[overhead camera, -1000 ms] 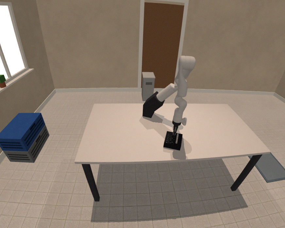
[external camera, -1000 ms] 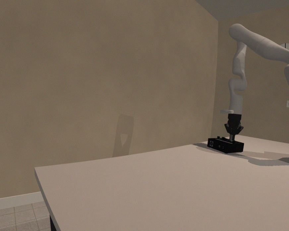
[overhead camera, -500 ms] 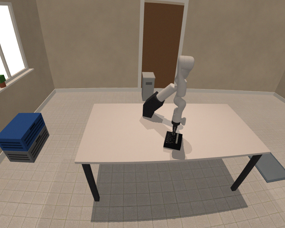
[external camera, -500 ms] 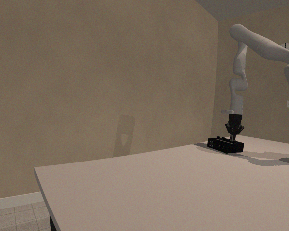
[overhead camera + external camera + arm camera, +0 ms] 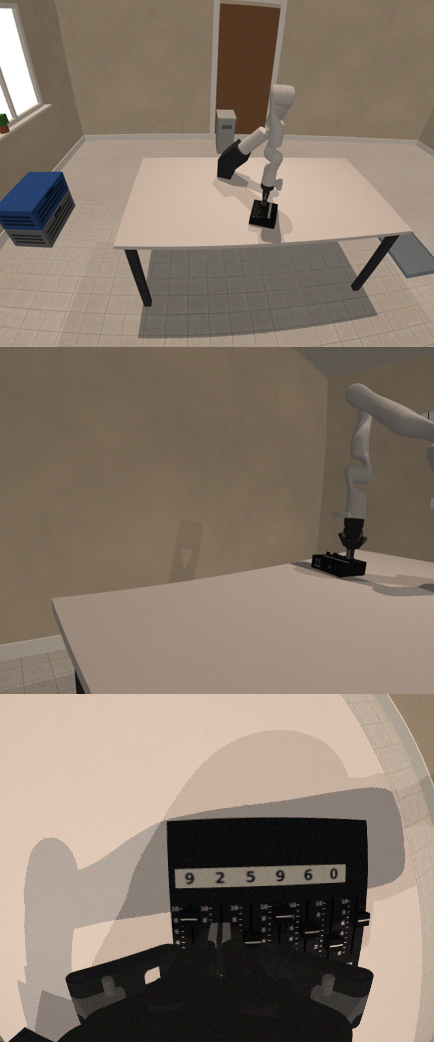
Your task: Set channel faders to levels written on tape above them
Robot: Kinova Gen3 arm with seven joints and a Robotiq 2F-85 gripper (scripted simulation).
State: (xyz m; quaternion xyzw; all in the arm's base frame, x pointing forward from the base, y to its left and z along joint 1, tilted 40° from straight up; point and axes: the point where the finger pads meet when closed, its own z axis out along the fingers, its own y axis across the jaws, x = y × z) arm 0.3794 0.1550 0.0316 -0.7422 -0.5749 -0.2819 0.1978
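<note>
Right now the master fader cap is 11 cm ahead of my hand, 2 cm to the right of it and 2 cm below it.
</note>
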